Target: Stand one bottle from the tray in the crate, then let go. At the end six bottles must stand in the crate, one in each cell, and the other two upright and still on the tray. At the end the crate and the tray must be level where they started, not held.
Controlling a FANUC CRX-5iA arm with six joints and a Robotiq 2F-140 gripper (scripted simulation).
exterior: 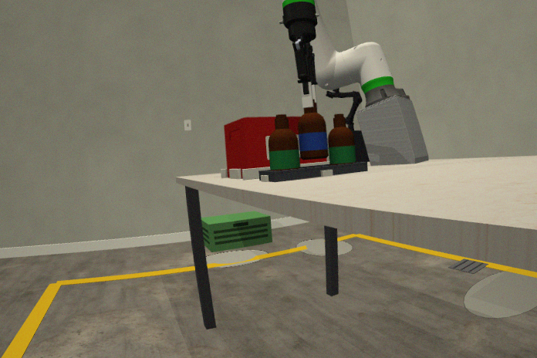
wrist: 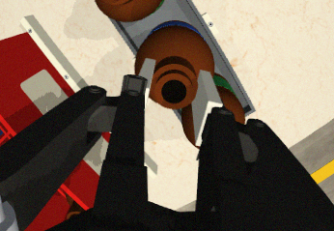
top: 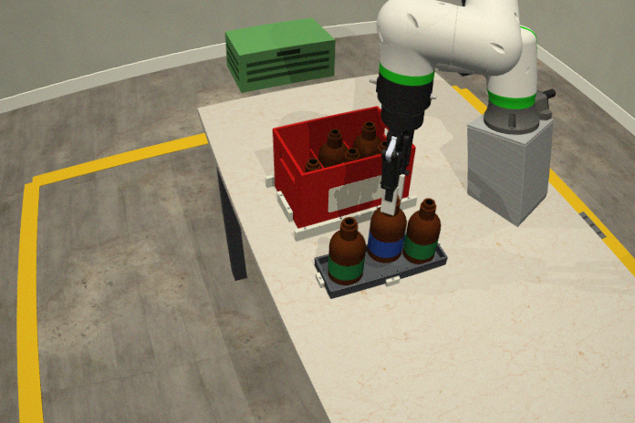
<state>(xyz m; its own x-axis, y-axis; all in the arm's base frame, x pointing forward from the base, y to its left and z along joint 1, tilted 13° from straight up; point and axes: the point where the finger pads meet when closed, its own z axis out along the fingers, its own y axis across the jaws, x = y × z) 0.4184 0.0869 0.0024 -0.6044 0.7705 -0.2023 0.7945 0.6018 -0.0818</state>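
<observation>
Now: the glass bottle 90 mm below my hand. The rest, counted from my hand: grey tray 200 mm below; then red crate 240 mm to the right, 130 mm below, 30 mm behind.
</observation>
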